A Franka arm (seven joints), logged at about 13 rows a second.
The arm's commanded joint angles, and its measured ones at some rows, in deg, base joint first. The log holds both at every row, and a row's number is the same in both.
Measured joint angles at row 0:
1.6 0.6 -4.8 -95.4 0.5 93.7 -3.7
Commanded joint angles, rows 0 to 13:
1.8 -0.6 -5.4 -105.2 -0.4 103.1 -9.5
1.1 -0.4 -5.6 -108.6 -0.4 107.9 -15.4
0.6 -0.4 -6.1 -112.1 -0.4 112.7 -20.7
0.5 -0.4 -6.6 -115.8 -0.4 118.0 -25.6
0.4 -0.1 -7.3 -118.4 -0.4 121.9 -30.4
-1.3 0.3 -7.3 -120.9 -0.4 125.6 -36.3
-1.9 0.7 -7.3 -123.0 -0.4 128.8 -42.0
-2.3 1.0 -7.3 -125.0 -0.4 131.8 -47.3
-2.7 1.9 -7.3 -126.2 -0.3 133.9 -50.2
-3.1 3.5 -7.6 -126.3 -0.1 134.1 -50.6
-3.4 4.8 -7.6 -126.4 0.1 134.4 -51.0
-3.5 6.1 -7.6 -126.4 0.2 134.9 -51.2
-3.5 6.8 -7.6 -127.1 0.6 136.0 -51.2
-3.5 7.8 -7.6 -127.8 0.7 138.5 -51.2
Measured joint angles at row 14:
-3.3 6.4 -7.6 -126.8 0.2 135.1 -49.7
